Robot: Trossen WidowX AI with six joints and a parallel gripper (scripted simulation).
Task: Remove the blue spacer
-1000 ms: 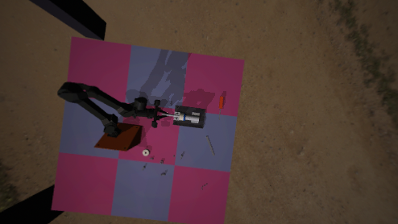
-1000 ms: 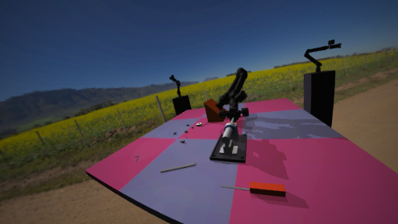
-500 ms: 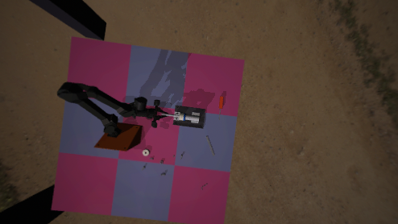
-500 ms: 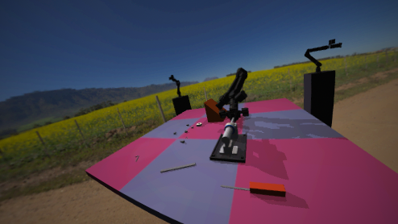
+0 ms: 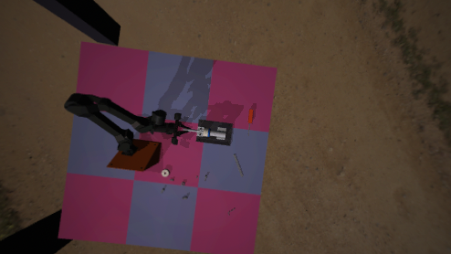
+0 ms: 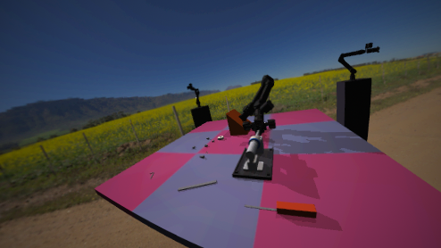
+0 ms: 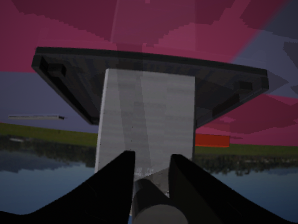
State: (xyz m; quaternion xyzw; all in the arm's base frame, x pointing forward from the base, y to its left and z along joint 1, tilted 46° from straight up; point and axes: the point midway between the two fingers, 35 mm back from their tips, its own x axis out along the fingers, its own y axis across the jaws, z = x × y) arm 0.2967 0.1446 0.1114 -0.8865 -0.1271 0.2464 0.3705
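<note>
The blue spacer is 12 cm ahead of my gripper tip, 1 cm to the left of it and 2 cm above it. The rest, counted from my gripper tip: white ring 13 cm behind, 32 cm to the right, 6 cm below; screwdriver 37 cm ahead, 11 cm to the left, 6 cm below.
</note>
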